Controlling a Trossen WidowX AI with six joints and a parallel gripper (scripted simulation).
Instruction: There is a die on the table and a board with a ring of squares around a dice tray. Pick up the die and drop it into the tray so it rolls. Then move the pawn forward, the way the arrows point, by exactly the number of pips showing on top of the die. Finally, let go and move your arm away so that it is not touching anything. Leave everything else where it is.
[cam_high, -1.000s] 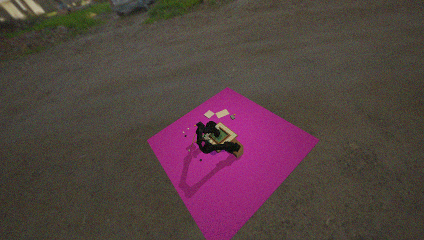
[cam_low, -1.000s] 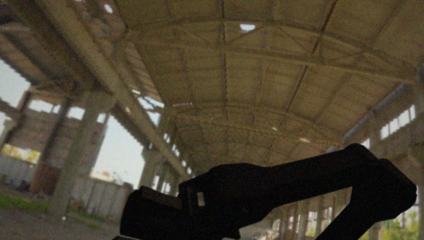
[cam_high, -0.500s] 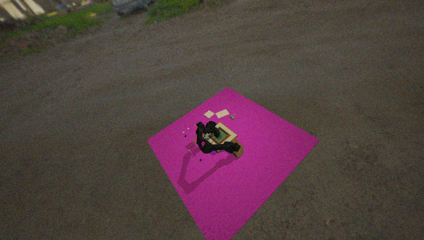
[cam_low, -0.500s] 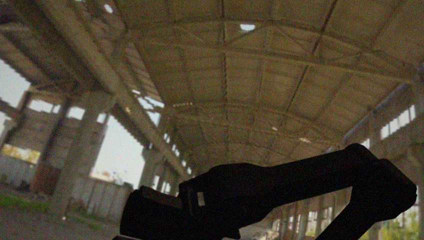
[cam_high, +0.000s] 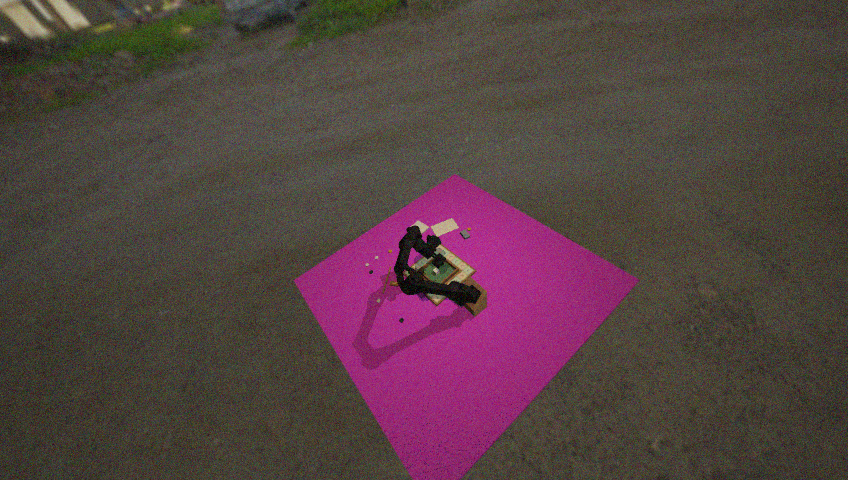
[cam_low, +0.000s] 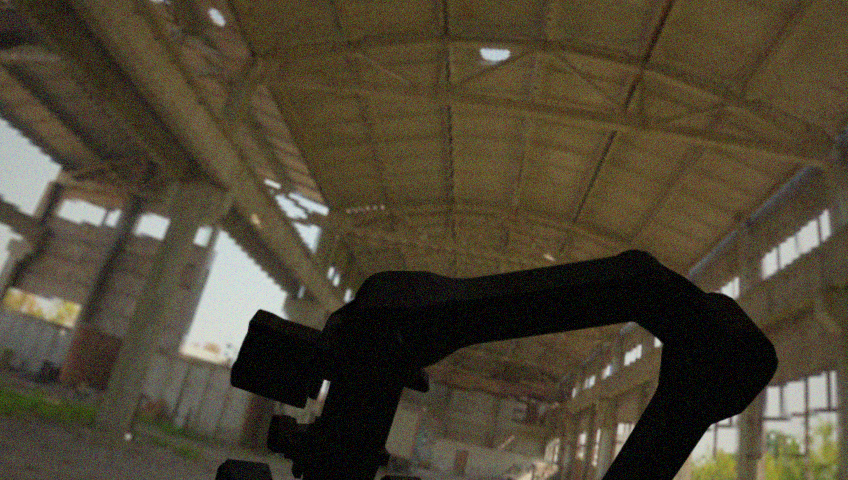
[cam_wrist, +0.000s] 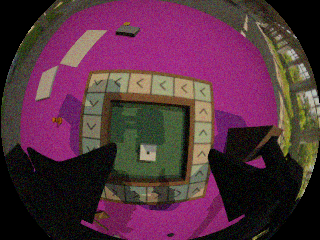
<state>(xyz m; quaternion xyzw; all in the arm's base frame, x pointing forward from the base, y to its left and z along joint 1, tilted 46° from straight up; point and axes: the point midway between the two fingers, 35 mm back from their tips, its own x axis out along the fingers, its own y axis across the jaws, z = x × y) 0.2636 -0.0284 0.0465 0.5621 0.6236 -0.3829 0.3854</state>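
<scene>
My gripper tip is now 11 cm short of the small green piece, 13 cm to the right of it and 9 cm above it. Also, from my gripper tip: dice tray: 1 cm ahead, 11 cm below; then small grey block: 11 cm ahead, 28 cm to the right, 11 cm below; then white die: 1 cm ahead, 2 cm to the left, 9 cm below.
</scene>
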